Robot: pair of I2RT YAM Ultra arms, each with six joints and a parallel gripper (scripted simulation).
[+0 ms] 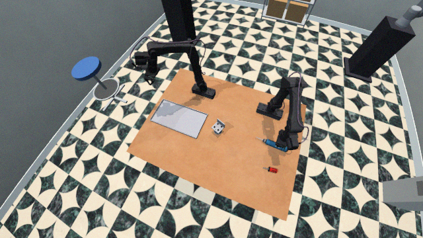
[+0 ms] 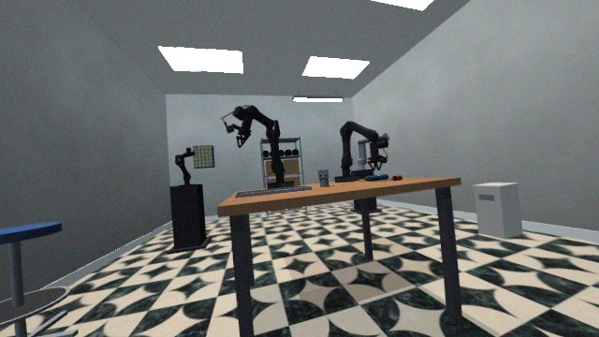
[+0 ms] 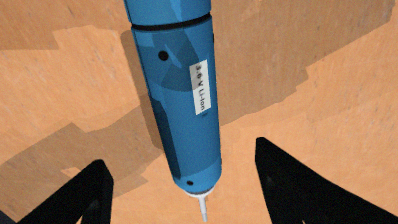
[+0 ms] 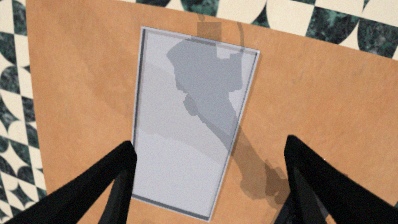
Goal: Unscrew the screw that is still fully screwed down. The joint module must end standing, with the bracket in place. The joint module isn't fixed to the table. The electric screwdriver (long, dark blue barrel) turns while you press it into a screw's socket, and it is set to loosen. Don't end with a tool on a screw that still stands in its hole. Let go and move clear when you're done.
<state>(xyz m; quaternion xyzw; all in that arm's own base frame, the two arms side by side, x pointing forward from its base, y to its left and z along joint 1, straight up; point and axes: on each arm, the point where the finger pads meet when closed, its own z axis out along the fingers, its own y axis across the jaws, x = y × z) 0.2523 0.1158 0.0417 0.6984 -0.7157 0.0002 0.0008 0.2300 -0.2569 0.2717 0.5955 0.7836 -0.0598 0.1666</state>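
Now: right hand 8 cm short of the screw, 48 cm to the right of it and 24 cm above it. Round my right hand: round joint module 7 cm ahead, 50 cm to the left, 28 cm below; grey mat 7 cm ahead, 17 cm to the left, 31 cm below; grey bracket 7 cm ahead, 50 cm to the left, 24 cm below.
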